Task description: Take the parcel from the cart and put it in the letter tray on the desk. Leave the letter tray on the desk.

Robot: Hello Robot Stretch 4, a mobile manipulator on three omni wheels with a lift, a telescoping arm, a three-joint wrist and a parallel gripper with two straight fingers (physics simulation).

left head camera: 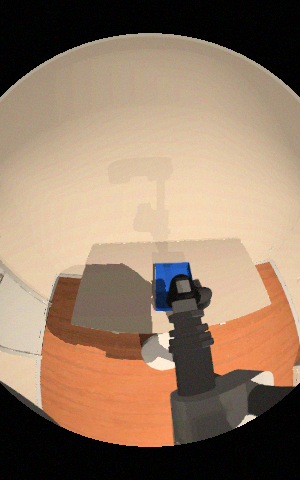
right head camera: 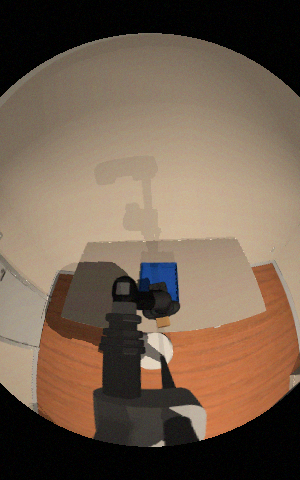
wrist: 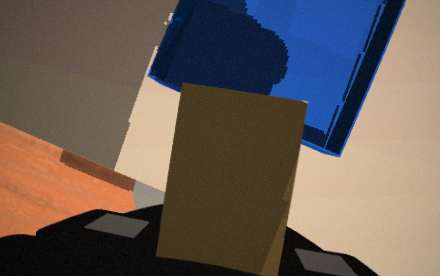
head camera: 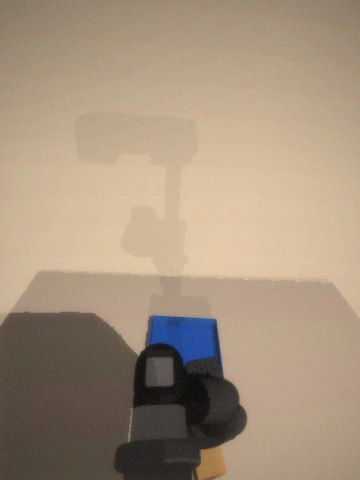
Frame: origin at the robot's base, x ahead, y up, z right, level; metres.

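Seen in the pictures: gripper, fingertip midpoint: (wrist: 222,229); robot's base, link origin: (left head camera: 161,350) (right head camera: 152,349).
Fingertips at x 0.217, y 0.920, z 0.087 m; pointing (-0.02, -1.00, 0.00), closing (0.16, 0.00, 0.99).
Offsets run from my fingertips to a thing's middle. Level surfaces: height alone.
The tan parcel @(dx +0.011, dy +0.026, dz -0.002 m) (head camera: 211,464) (right head camera: 163,322) (wrist: 232,165) is between the two fingers of my gripper (head camera: 215,412) (right head camera: 161,302) (wrist: 222,229), which is shut on it. The blue letter tray @(dx +0.248, dy -0.196, dz -0.001 m) (head camera: 197,335) (left head camera: 172,271) (right head camera: 167,275) (wrist: 320,45) lies on the pale desk @(dy -0.228 m) (head camera: 285,340) (left head camera: 235,280) (right head camera: 220,280) (wrist: 390,175). In the wrist view the parcel's far end overlaps the tray's near edge; the height between them cannot be told. In the head views the wrist and gripper hide the tray's near part. The cart does not show in these views.
A white round object (left head camera: 159,351) (right head camera: 157,351) is at the desk's front edge, partly behind the arm. Orange wood floor @(dy -0.948 m) (left head camera: 110,400) (right head camera: 240,380) lies in front of the desk. A beige wall (head camera: 270,150) rises behind it. A dark shadow covers the desk's left part.
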